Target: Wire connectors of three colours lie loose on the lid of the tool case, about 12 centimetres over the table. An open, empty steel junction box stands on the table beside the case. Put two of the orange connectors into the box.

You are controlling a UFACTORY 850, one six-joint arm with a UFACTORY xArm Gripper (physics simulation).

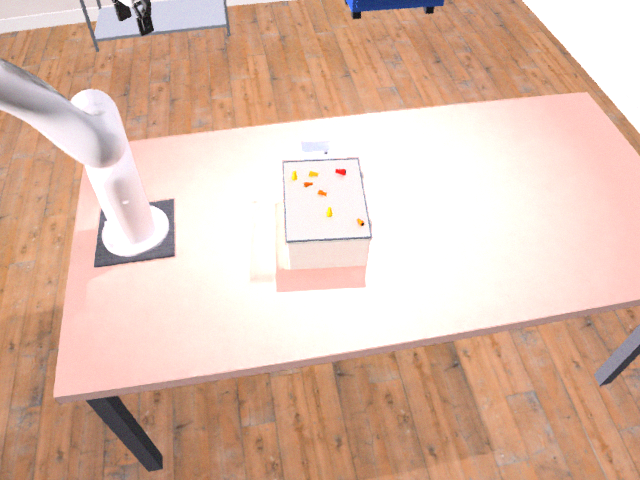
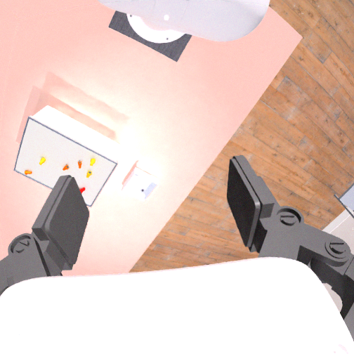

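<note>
Three orange connectors lie on the case lid: one [image 1: 308, 184] [image 2: 79, 164], a second [image 1: 322, 193] [image 2: 65, 167] close to it, and a third [image 1: 360, 222] [image 2: 28, 172] near a corner. The tool case [image 1: 310, 224] [image 2: 50, 140] stands mid-table. The steel junction box [image 1: 314, 146] [image 2: 147, 189] stands beside its short end, partly washed out by glare; its inside is hard to make out. My gripper [image 1: 134, 24] [image 2: 153, 185] is open and empty, held high and well away from the case and box.
Yellow connectors [image 1: 294, 175] [image 1: 313, 174] [image 1: 329, 211] [image 2: 42, 160] [image 2: 92, 161] and a red connector [image 1: 340, 171] [image 2: 82, 190] share the lid. The arm's base stands on a dark plate [image 1: 165, 242] [image 2: 175, 52] at one end of the table [image 1: 465, 258] [image 2: 195, 95]. A grey shelf [image 1: 186, 28] stands behind.
</note>
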